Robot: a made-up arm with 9 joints. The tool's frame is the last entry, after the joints.
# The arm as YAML. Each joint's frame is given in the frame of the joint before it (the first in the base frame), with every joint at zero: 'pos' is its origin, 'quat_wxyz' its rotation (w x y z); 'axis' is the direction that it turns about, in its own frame. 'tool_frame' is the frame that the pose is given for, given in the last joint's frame.
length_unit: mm
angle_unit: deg
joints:
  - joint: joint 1
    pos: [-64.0, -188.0, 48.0]
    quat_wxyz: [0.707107, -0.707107, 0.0, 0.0]
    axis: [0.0, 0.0, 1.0]
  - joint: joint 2
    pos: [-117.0, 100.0, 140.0]
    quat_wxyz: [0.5, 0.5, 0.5, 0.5]
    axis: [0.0, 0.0, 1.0]
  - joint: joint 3
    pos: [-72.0, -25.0, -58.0]
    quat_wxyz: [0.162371, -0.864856, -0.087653, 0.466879]
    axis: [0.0, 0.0, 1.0]
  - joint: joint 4
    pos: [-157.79, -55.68, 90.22]
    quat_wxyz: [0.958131, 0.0, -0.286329, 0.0]
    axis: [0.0, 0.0, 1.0]
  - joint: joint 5
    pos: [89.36, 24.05, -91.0]
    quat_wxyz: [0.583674, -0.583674, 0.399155, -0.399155]
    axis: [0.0, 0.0, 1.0]
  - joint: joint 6
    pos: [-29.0, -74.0, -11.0]
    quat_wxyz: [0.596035, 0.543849, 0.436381, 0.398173]
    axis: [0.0, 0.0, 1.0]
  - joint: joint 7
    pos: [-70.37, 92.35, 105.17]
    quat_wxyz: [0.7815, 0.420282, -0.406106, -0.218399]
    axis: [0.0, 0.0, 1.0]
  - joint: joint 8
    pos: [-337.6, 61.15, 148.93]
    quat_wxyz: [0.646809, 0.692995, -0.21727, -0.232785]
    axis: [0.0, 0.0, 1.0]
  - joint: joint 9
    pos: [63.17, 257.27, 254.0]
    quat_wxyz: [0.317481, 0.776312, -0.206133, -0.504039]
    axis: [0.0, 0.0, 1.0]
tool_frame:
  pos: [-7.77, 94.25, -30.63]
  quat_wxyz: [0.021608, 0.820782, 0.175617, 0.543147]
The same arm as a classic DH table. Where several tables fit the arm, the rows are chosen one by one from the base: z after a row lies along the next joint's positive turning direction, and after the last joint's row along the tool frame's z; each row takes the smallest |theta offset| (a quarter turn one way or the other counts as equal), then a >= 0, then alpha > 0; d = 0 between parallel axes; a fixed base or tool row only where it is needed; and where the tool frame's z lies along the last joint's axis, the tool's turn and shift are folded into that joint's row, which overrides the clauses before.
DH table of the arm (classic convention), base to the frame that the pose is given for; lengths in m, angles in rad. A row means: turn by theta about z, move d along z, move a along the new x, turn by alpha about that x. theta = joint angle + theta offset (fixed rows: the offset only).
base (fixed): theta0 0; d 0.048; a -0.064; alpha -1.5708
joint 1: theta0 1.5708; d -0.048; a 0.1; alpha 1.5708
joint 2: theta0 1.3371; d -0.1368; a -0.041; alpha -2.1075
joint 3: theta0 -0.4357; d -0.0754; a 0.0557; alpha 0.5808
joint 4: theta0 0.3712; d 0.1966; a 0.01; alpha -1.5708
joint 5: theta0 1.2651; d 0.0811; a -0.0793; alpha 1.5432
joint 6: theta0 -1.128; d 0.0951; a -0.1153; alpha 1.2484
joint 7: theta0 -0.1535; d 0.1723; a -0.3059; alpha 1.6257
joint 8: theta0 -1.3099; d 0.3681; a -0.2268; alpha 1.8653
joint 9: theta0 0.9927; d -0.17; a 0.0942; alpha 1.9922
tool (fixed): theta0 1.3203; d 0.0092; a 0; alpha 0

